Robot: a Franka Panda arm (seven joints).
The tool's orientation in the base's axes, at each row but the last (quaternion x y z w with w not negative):
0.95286 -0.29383 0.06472 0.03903
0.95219 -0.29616 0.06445 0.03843
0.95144 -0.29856 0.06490 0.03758
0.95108 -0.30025 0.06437 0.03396
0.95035 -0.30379 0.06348 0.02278
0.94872 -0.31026 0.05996 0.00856
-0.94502 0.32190 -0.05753 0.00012
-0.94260 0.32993 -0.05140 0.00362
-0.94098 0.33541 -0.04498 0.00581
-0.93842 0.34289 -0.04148 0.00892
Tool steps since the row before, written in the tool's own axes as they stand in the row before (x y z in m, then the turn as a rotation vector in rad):
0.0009 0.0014 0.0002 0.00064 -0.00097 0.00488
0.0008 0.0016 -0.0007 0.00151 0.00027 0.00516
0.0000 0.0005 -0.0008 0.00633 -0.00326 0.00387
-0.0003 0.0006 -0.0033 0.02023 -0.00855 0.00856
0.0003 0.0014 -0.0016 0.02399 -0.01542 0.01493
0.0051 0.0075 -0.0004 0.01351 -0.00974 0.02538
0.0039 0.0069 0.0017 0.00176 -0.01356 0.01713
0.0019 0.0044 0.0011 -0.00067 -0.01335 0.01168
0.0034 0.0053 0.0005 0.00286 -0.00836 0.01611
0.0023 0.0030 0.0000 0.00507 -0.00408 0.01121
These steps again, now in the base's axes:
0.0000 -0.0017 0.0000 0.00156 -0.00010 -0.00477
-0.0003 -0.0017 0.0009 0.00159 -0.00164 -0.00487
-0.0004 -0.0003 0.0008 0.00741 -0.00132 -0.00301
-0.0009 0.0000 0.0032 0.02221 -0.00536 -0.00580
-0.0007 -0.0012 0.0016 0.02991 -0.00245 -0.01164
-0.0004 -0.0090 0.0008 0.01931 -0.00143 -0.02338
-0.0009 -0.0079 -0.0015 0.01150 0.00905 -0.01632
-0.0011 -0.0047 -0.0011 0.00894 0.01054 -0.01114
-0.0007 -0.0063 -0.0004 0.00890 0.00436 -0.01547
-0.0002 -0.0038 0.0000 0.00742 -0.00028 -0.01062

